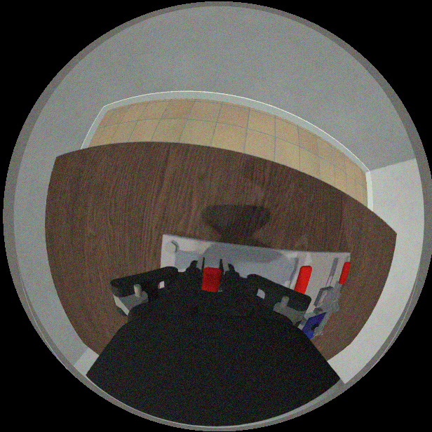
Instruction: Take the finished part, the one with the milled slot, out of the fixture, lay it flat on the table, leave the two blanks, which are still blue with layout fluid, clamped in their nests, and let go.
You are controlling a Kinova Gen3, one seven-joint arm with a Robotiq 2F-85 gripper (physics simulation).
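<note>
My gripper (211, 265) is shut on a red clamp handle (211, 280), with one finger on each side of it, over the fixture. The fixture's pale grey base plate (168, 257) lies on the table below and in front of the gripper. A blue blank (313, 325) shows in part at the lower right, beside grey clamp metalwork. The finished part with the milled slot cannot be made out; the gripper body hides much of the fixture. The other blank cannot be made out either.
Two more red clamp handles (303, 279) (344, 272) stand at the right of the fixture, near a grey clamp (327, 298). The dark wooden table (125, 200) extends beyond the plate, with a shadow on it. Tiled floor (232, 130) lies past its far edge.
</note>
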